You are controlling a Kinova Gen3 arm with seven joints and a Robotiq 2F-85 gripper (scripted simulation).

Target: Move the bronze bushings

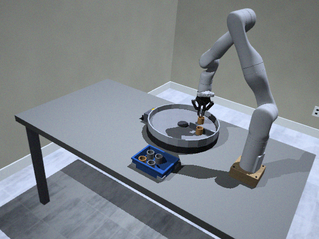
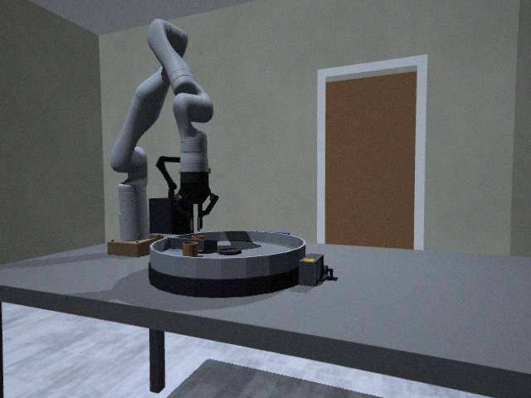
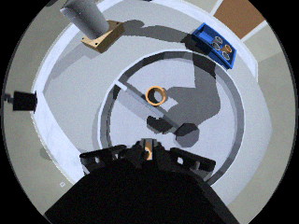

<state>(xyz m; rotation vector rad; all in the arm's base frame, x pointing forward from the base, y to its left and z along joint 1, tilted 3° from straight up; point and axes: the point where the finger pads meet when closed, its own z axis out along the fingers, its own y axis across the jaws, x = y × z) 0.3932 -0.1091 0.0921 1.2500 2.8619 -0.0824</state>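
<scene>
The turntable disc is 70 mm ahead of my hand, 60 mm to the left of it and 80 mm below it.
</scene>
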